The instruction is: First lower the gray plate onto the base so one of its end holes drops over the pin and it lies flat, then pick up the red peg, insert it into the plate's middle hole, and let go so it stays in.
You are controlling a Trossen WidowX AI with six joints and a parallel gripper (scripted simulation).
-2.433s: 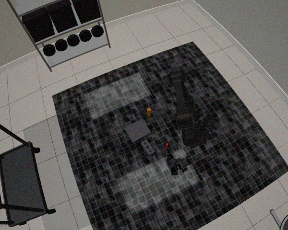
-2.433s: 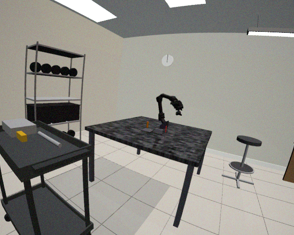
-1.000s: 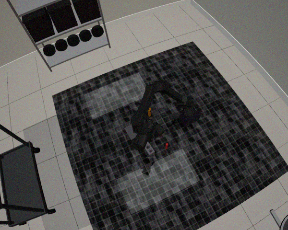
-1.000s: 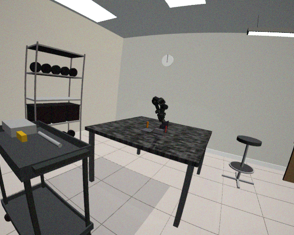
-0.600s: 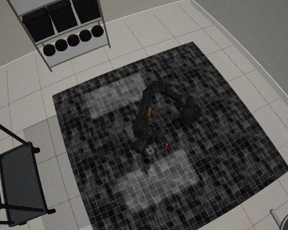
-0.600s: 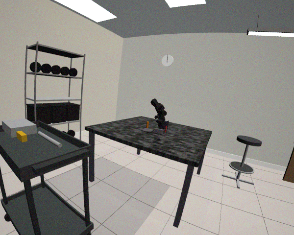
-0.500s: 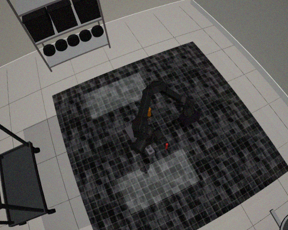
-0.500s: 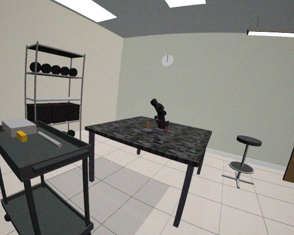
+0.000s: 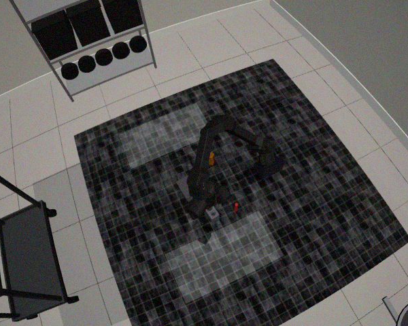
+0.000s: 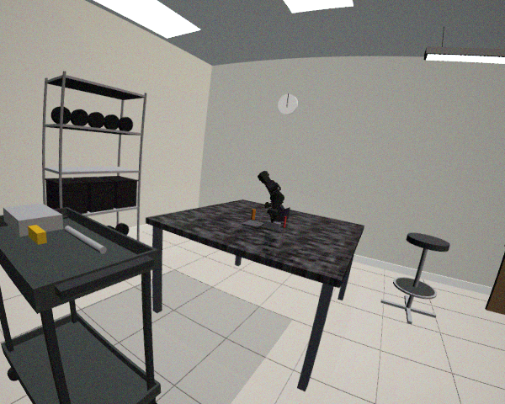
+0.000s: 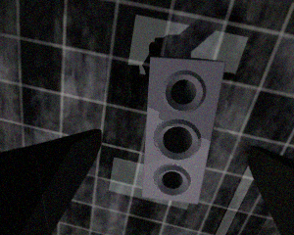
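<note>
Right now the gray plate is 20 mm below my gripper tip. Also, from my gripper tip: gray base: 140 mm to the right, 50 mm below, 20 mm ahead; then orange cylinder: 240 mm to the right, 90 mm behind, 10 mm below; then red peg: 110 mm behind, 30 mm to the left, 10 mm below.
</note>
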